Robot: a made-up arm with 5 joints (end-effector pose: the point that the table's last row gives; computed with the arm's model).
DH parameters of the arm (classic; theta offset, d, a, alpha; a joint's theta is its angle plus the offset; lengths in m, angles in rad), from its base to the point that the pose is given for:
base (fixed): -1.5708 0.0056 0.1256 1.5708
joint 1: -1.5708 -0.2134 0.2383 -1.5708
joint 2: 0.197 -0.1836 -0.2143 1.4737
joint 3: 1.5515 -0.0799 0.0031 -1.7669
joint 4: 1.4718 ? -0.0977 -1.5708
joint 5: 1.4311 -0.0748 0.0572 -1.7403
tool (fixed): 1.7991 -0.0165 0 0
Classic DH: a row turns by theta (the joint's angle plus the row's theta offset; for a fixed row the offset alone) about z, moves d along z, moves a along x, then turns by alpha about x.
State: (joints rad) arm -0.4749 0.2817 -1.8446 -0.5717 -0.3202
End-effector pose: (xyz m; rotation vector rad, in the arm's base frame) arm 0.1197 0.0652 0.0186 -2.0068 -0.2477 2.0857
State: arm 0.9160 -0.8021 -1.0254 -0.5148 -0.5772
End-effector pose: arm 0.3304 -0.1003 -0.1589 0.2298 -1.8351 -1.3180
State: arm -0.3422 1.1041 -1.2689 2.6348 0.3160
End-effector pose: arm 0.0636 0.1036 0.0828 1.0578 -0.4326 2.8600
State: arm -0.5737 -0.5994 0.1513 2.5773 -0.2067
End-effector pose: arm 0.4419 0.1238 0.0093 2.4773 1.2753 0.7890
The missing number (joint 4, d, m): 0.041
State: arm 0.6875 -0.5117 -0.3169 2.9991 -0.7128
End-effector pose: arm 0.4158 0.0315 -0.1955 2.2828 1.5338 -0.0074
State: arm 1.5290 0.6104 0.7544 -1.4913 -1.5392
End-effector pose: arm 0.0476 -0.1741 -0.2633 0.0751 0.9783 -2.1333
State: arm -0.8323 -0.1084 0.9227 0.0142 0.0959
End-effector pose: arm 0.1874 -0.0515 0.1303 1.0064 -1.2713 -0.9359
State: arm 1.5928 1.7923 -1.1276 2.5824 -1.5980
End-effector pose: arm -0.0938 -0.3151 -0.1561 0.7435 2.6876 -0.2089
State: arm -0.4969 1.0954 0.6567 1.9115 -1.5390
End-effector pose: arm 0.0024 0.0563 0.1022 2.5189 -0.8017 1.6333
